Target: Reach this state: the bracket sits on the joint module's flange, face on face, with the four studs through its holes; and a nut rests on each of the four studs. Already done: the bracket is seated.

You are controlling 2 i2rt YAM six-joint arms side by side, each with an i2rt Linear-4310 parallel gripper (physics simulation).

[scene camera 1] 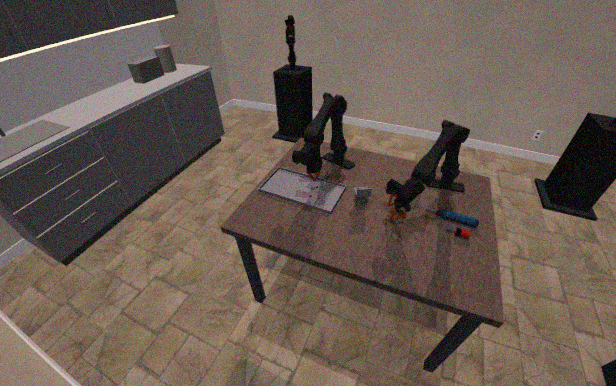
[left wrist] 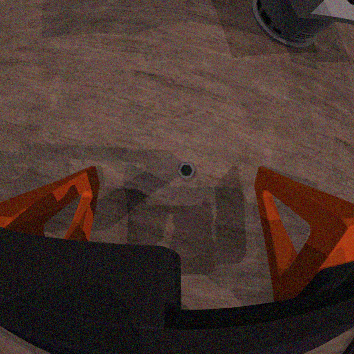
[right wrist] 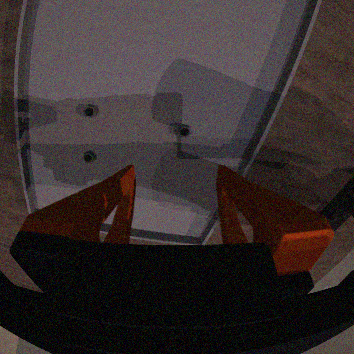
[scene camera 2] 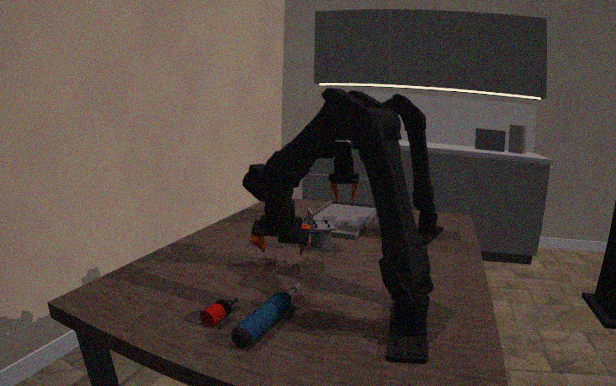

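Seen in the pictures: left gripper, fingertip midpoint: (scene camera 1: 389, 212) (left wrist: 176, 175) (scene camera 2: 282, 252); right gripper, fingertip midpoint: (scene camera 1: 315, 177) (right wrist: 175, 173) (scene camera 2: 344, 203); left arm's base, origin of the base link: (scene camera 1: 444, 185) (scene camera 2: 407, 331); right arm's base, origin of the base link: (scene camera 1: 338, 161) (scene camera 2: 426, 235).
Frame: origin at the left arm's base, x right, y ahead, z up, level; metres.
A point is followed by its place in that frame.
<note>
The grey bracket (scene camera 1: 363, 192) {y 0.286, x 0.418, z 0.091 m} (scene camera 2: 320, 228) {y 0.248, x 0.395, z 0.067 m} (left wrist: 339, 9) {y 0.242, x 0.400, z 0.066 m} sits on the round joint module (scene camera 2: 321, 242) {y 0.245, x 0.399, z 0.024 m} (left wrist: 285, 25) {y 0.263, x 0.400, z 0.023 m}; its studs are too small to judge for nuts. My left gripper (scene camera 1: 392, 210) {y 0.324, x 0.283, z 0.029 m} (scene camera 2: 282, 251) {y 0.324, x 0.283, z 0.029 m} (left wrist: 176, 175) {y 0.324, x 0.283, z 0.029 m} is open and empty above the table, with one loose nut (left wrist: 186, 170) {y 0.318, x 0.284, z 0.005 m} lying on the wood below, between the fingertips in the left wrist view. My right gripper (scene camera 1: 313, 176) {y 0.220, x 0.675, z 0.076 m} (scene camera 2: 344, 201) {y 0.220, x 0.675, z 0.076 m} (right wrist: 175, 173) {y 0.220, x 0.675, z 0.076 m} is partly open and empty above the tray (scene camera 1: 280, 183) {y 0.229, x 0.873, z 0.004 m} (right wrist: 150, 40) {y 0.242, x 0.741, z 0.004 m}. Three nuts lie in the tray: one nut (right wrist: 89, 110) {y 0.287, x 0.683, z 0.009 m}, a second nut (right wrist: 89, 156) {y 0.289, x 0.639, z 0.009 m} and a third nut (right wrist: 184, 130) {y 0.207, x 0.670, z 0.009 m}.
A blue-handled tool (scene camera 1: 460, 218) {y 0.280, x -0.042, z 0.033 m} (scene camera 2: 262, 319) {y 0.255, x -0.069, z 0.036 m} and a short red-handled tool (scene camera 1: 463, 233) {y 0.369, x -0.047, z 0.029 m} (scene camera 2: 214, 314) {y 0.348, x -0.071, z 0.028 m} lie on the table (scene camera 1: 310, 240) {y 0.563, x 0.599, z 0.000 m} (scene camera 2: 165, 280) {y 0.553, x 0.068, z 0.000 m}, to the right of the left gripper in scene camera 1. The bracket and module stand between the tray and the left gripper.
</note>
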